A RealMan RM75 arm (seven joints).
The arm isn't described. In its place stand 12 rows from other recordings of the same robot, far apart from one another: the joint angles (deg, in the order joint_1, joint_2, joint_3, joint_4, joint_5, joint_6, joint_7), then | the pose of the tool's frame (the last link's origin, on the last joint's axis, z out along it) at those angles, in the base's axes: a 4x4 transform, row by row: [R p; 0 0 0 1], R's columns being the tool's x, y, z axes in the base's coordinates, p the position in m.
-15.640 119.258 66.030 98.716 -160.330 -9.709 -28.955 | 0.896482 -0.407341 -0.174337 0.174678; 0.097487 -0.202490 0.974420 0.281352; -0.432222 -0.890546 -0.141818 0.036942; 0 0 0 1
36.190 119.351 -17.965 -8.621 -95.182 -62.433 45.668 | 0.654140 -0.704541 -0.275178 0.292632; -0.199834 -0.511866 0.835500 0.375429; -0.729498 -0.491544 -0.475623 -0.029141; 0 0 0 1
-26.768 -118.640 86.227 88.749 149.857 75.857 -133.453 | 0.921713 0.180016 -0.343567 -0.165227; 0.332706 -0.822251 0.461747 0.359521; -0.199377 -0.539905 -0.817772 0.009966; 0 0 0 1
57.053 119.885 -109.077 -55.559 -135.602 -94.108 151.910 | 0.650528 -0.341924 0.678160 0.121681; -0.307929 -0.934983 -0.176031 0.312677; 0.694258 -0.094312 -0.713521 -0.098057; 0 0 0 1
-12.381 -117.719 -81.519 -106.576 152.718 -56.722 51.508 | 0.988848 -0.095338 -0.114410 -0.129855; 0.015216 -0.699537 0.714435 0.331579; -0.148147 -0.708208 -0.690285 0.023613; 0 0 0 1
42.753 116.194 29.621 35.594 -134.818 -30.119 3.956 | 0.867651 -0.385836 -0.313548 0.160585; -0.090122 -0.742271 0.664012 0.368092; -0.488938 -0.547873 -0.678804 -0.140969; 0 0 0 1
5.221 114.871 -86.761 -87.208 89.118 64.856 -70.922 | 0.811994 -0.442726 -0.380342 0.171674; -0.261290 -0.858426 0.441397 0.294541; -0.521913 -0.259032 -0.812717 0.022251; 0 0 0 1
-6.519 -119.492 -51.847 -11.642 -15.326 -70.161 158.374 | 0.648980 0.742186 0.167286 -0.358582; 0.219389 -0.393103 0.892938 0.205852; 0.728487 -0.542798 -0.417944 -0.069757; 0 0 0 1
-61.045 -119.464 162.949 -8.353 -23.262 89.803 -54.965 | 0.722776 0.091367 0.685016 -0.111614; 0.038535 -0.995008 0.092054 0.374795; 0.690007 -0.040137 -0.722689 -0.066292; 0 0 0 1
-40.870 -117.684 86.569 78.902 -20.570 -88.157 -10.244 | 0.388513 0.719185 -0.576047 -0.151176; 0.915455 -0.230104 0.330144 0.378600; 0.104884 -0.655610 -0.747780 0.006024; 0 0 0 1
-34.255 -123.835 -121.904 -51.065 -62.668 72.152 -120.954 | 0.621224 0.755586 0.207777 -0.198121; 0.668785 -0.649393 0.361960 0.375195; 0.408421 -0.085900 -0.908743 -0.034673; 0 0 0 1
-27.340 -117.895 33.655 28.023 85.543 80.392 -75.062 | 0.445877 0.741461 0.501427 -0.283333; 0.197165 -0.627793 0.752995 0.353807; 0.873109 -0.236880 -0.426109 0.045224; 0 0 0 1
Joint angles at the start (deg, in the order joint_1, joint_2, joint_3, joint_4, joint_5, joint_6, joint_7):
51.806 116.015 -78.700 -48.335 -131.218 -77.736 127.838
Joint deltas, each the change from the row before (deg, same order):
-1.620 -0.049 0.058 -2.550 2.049 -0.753 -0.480
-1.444 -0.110 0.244 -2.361 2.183 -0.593 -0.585
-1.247 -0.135 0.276 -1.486 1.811 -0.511 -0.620
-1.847 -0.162 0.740 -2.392 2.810 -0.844 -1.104
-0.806 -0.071 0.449 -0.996 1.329 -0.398 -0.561
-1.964 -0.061 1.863 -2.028 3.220 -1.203 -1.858
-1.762 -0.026 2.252 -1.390 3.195 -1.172 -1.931
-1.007 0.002 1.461 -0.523 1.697 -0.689 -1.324
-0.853 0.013 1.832 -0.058 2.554 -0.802 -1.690
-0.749 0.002 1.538 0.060 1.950 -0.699 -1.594
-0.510 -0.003 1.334 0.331 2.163 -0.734 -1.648
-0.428 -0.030 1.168 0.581 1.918 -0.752 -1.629
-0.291 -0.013 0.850 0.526 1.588 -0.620 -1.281
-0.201 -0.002 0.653 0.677 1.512 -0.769 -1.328
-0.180 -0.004 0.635 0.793 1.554 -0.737 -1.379
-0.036 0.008 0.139 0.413 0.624 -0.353 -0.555
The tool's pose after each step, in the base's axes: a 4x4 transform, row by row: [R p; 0 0 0 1], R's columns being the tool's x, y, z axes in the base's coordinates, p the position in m. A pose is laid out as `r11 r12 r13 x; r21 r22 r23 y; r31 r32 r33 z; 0 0 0 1`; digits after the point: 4 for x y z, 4 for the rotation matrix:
0.8943 -0.4052 0.1896 0.1372; -0.4282 -0.8981 0.1003 0.3958; 0.1296 -0.1709 -0.9767 -0.0414; 0 0 0 1
0.9044 -0.4011 0.1455 0.1333; -0.4173 -0.9026 0.1054 0.3931; 0.0890 -0.1560 -0.9837 -0.0372; 0 0 0 1
0.9090 -0.4018 0.1112 0.1323; -0.4128 -0.9046 0.1060 0.3905; 0.0580 -0.1422 -0.9881 -0.0337; 0 0 0 1
0.9158 -0.3980 0.0541 0.1297; -0.4016 -0.9091 0.1104 0.3868; 0.0053 -0.1228 -0.9924 -0.0273; 0 0 0 1
0.9179 -0.3959 0.0267 0.1285; -0.3963 -0.9112 0.1128 0.3852; -0.0203 -0.1141 -0.9933 -0.0240; 0 0 0 1
0.9190 -0.3916 -0.0456 0.1271; -0.3840 -0.9154 0.1207 0.3816; -0.0890 -0.0934 -0.9916 -0.0147; 0 0 0 1
0.9132 -0.3899 -0.1185 0.1269; -0.3746 -0.9177 0.1323 0.3788; -0.1604 -0.0764 -0.9841 -0.0047; 0 0 0 1
0.9078 -0.3885 -0.1582 0.1283; -0.3687 -0.9188 0.1410 0.3774; -0.2002 -0.0696 -0.9773 0.0013; 0 0 0 1
0.8971 -0.3863 -0.2144 0.1284; -0.3608 -0.9206 0.1491 0.3762; -0.2550 -0.0564 -0.9653 0.0081; 0 0 0 1
0.8875 -0.3822 -0.2573 0.1297; -0.3518 -0.9228 0.1573 0.3751; -0.2976 -0.0491 -0.9534 0.0139; 0 0 0 1
0.8769 -0.3741 -0.3018 0.1298; -0.3399 -0.9266 0.1609 0.3740; -0.3399 -0.0385 -0.9397 0.0188; 0 0 0 1
0.8661 -0.3661 -0.3403 0.1308; -0.3294 -0.9301 0.1623 0.3728; -0.3759 -0.0285 -0.9262 0.0229; 0 0 0 1
0.8564 -0.3586 -0.3713 0.1312; -0.3205 -0.9333 0.1621 0.3717; -0.4047 -0.0199 -0.9142 0.0258; 0 0 0 1
0.8478 -0.3482 -0.4000 0.1315; -0.3113 -0.9374 0.1562 0.3702; -0.4293 -0.0079 -0.9031 0.0277; 0 0 0 1
0.8378 -0.3376 -0.4291 0.1320; -0.3021 -0.9413 0.1508 0.3687; -0.4549 0.0033 -0.8906 0.0295; 0 0 0 1
0.8340 -0.3327 -0.4402 0.1321; -0.2993 -0.9430 0.1456 0.3678; -0.4636 0.0103 -0.8860 0.0296; 0 0 0 1

